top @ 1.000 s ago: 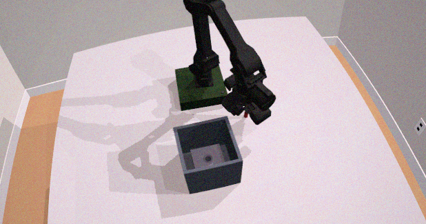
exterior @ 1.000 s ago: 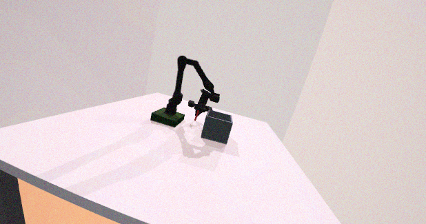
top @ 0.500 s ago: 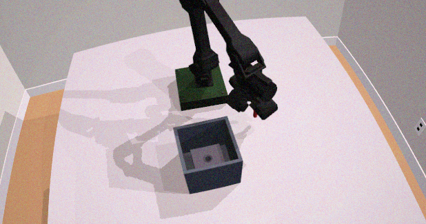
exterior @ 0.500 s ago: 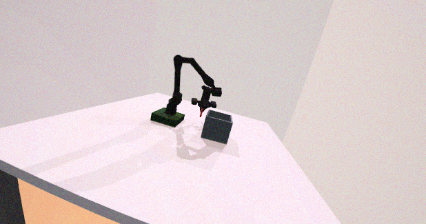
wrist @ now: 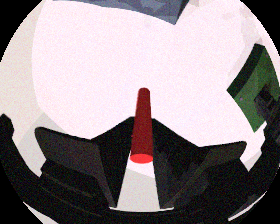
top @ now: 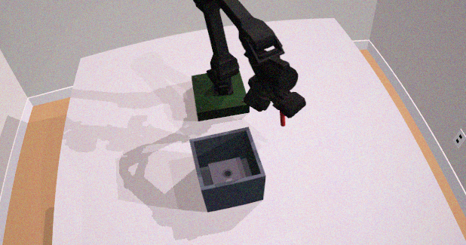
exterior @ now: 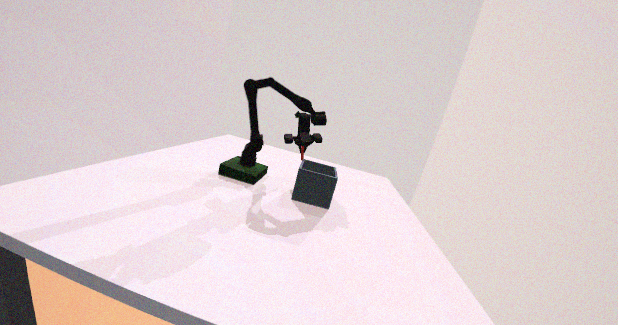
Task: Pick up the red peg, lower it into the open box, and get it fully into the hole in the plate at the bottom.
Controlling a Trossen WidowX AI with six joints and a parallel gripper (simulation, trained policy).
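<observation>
Now: the pale plate 170 mm to the right of my gripper tip, 120 mm ahead of it and 90 mm below it. Also, from my gripper tip: red peg (10 mm to the right).
</observation>
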